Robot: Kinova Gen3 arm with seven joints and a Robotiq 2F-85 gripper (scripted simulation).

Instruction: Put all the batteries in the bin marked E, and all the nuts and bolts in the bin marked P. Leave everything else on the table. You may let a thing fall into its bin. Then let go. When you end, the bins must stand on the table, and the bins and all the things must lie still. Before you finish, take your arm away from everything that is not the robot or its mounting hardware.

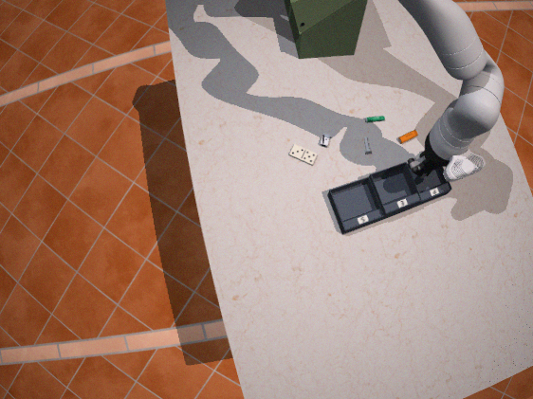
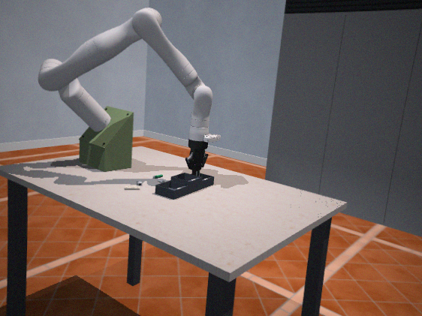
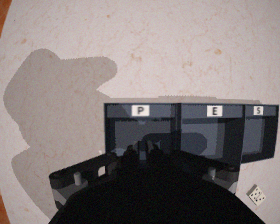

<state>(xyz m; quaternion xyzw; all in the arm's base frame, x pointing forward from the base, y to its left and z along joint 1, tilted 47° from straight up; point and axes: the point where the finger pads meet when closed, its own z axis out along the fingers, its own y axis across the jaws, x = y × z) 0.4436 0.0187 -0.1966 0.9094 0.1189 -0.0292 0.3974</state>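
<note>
The orange battery lies 9 cm behind my hand, 1 cm to the right of it and 3 cm below it. Round my hand: green battery: 14 cm behind, 8 cm to the right, 3 cm below; then bolt: 7 cm behind, 11 cm to the right, 3 cm below; then bin tray: 3 cm ahead, 8 cm to the right, 1 cm below.
</note>
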